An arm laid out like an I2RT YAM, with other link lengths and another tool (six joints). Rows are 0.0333 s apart.
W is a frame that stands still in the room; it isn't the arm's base.
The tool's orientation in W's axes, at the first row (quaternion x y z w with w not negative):
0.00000, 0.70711, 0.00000, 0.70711
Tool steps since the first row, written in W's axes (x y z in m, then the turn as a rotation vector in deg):
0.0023, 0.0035, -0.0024, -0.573, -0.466, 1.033
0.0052, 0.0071, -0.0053, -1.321, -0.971, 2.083
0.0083, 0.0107, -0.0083, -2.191, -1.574, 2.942
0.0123, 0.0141, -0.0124, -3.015, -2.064, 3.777
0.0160, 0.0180, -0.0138, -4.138, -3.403, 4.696
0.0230, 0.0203, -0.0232, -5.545, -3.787, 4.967
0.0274, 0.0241, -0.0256, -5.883, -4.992, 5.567
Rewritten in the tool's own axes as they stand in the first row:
0.0024, 0.0035, 0.0023, -1.033, -0.466, -0.573
0.0053, 0.0071, 0.0052, -2.083, -0.971, -1.321
0.0083, 0.0107, 0.0083, -2.942, -1.574, -2.191
0.0124, 0.0141, 0.0123, -3.777, -2.064, -3.015
0.0138, 0.0180, 0.0160, -4.696, -3.403, -4.138
0.0232, 0.0203, 0.0230, -4.967, -3.787, -5.545
0.0256, 0.0241, 0.0274, -5.567, -4.992, -5.883

